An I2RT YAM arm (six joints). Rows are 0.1 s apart.
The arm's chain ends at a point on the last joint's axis. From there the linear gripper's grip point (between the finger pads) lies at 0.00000 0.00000 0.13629 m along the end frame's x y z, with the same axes.
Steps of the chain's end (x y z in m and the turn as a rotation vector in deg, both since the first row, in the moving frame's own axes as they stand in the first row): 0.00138, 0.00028, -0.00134, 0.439, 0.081, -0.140; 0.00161, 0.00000, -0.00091, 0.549, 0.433, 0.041; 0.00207, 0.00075, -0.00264, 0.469, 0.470, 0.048; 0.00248, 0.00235, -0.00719, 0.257, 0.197, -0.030; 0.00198, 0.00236, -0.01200, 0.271, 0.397, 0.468; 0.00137, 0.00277, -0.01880, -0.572, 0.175, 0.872; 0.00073, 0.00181, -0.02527, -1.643, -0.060, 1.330
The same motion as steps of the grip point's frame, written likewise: 0.00157, -0.00076, -0.00134, 0.439, 0.081, -0.140; 0.00264, -0.00131, -0.00092, 0.549, 0.433, 0.041; 0.00319, -0.00037, -0.00265, 0.469, 0.470, 0.048; 0.00295, 0.00174, -0.00719, 0.257, 0.197, -0.030; 0.00293, 0.00172, -0.01200, 0.271, 0.397, 0.468; 0.00178, 0.00413, -0.01881, -0.572, 0.175, 0.872; 0.00054, 0.00572, -0.02533, -1.643, -0.060, 1.330
